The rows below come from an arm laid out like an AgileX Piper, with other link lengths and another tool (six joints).
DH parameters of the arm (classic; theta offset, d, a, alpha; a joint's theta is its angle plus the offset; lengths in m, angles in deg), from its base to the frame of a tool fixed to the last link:
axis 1: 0 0.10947 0 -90
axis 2: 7.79 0 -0.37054 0
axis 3: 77.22 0 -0.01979 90
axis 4: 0 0.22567 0 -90
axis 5: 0 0 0 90
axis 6: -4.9 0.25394 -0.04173 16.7
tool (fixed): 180 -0.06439 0 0
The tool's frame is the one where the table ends.
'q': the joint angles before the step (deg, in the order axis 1, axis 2, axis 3, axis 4, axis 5, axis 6). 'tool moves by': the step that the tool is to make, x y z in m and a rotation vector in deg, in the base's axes. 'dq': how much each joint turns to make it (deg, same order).
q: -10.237 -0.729 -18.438 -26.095 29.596 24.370
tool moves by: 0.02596 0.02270 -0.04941 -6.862 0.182 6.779
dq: 0.000 -0.145 14.615 -4.073 -17.645 -0.523
